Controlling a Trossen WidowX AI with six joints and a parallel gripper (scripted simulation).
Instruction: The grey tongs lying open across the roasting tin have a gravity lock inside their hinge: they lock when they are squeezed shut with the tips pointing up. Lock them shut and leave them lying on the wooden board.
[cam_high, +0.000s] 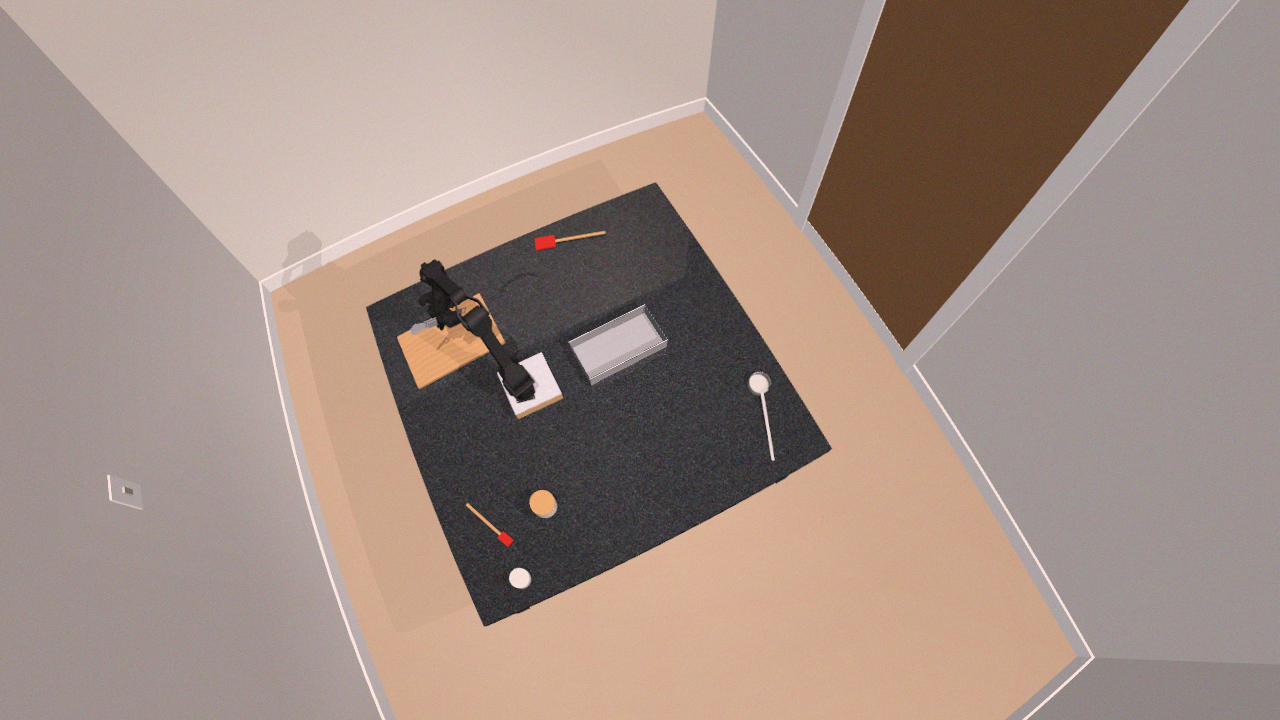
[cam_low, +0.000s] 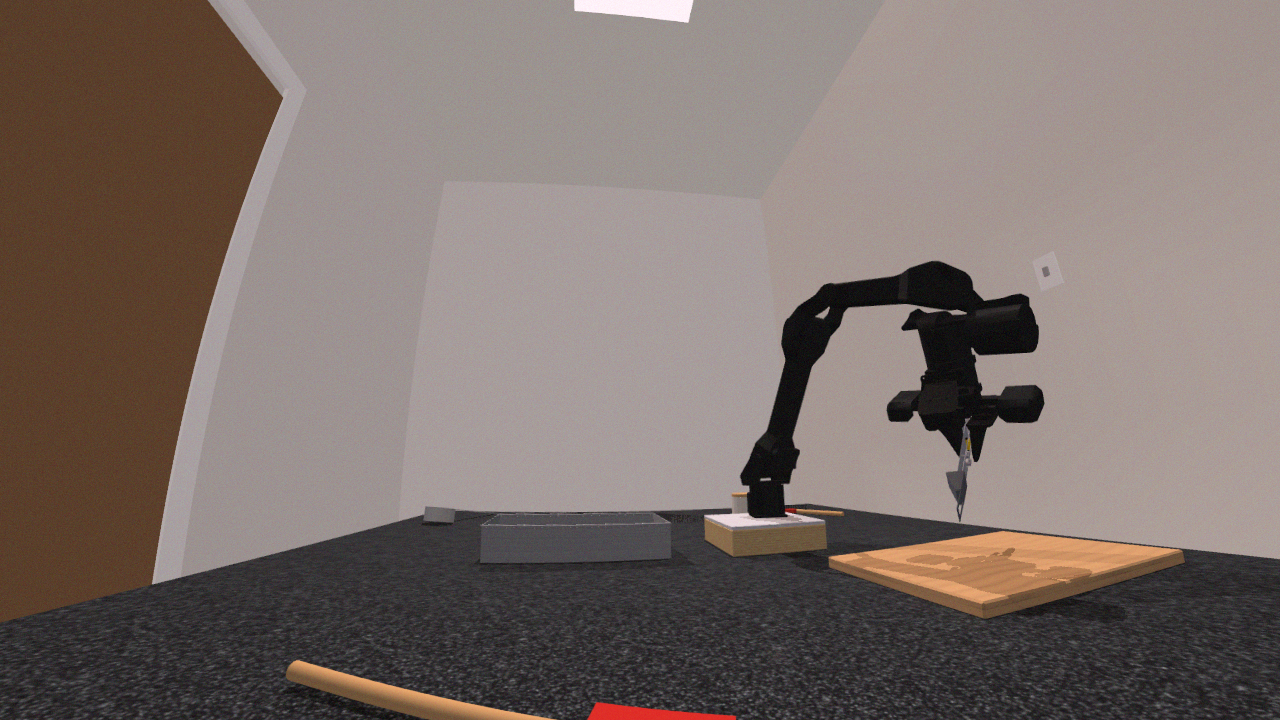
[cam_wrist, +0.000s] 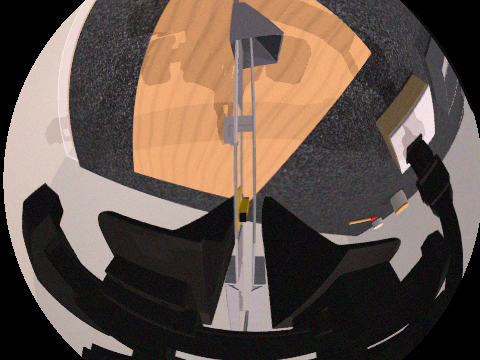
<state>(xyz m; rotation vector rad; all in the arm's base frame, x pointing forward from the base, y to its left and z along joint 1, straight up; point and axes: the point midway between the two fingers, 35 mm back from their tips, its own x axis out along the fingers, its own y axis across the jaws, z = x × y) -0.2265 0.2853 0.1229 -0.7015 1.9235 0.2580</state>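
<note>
Right now the wooden board is 2 cm to the left of my gripper tip and 13 cm below it. Round my gripper tip: white disc: 8 cm ahead, 87 cm to the right, 12 cm below; grey roasting tin: 59 cm ahead, 18 cm to the right, 11 cm below; red spatula: 50 cm ahead, 34 cm to the left, 13 cm below.
</note>
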